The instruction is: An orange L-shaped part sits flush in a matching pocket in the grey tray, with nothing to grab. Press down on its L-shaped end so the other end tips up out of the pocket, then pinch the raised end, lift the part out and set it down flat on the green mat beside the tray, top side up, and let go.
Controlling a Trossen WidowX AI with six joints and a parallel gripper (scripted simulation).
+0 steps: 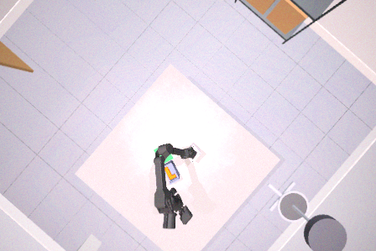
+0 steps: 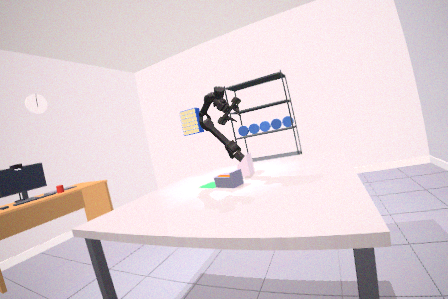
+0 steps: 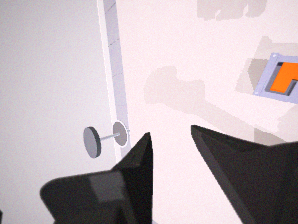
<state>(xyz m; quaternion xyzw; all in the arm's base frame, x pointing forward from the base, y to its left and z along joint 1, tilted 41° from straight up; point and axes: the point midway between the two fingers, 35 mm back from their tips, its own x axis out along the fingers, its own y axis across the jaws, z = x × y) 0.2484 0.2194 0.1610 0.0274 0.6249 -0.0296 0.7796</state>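
Now: the orange L-shaped part 32 cm below my gripper tip, 12 cm to the right of it and 3 cm ahead of it. The rest, counted from my gripper tip: green mat (38 cm below, 27 cm to the right, 5 cm behind).
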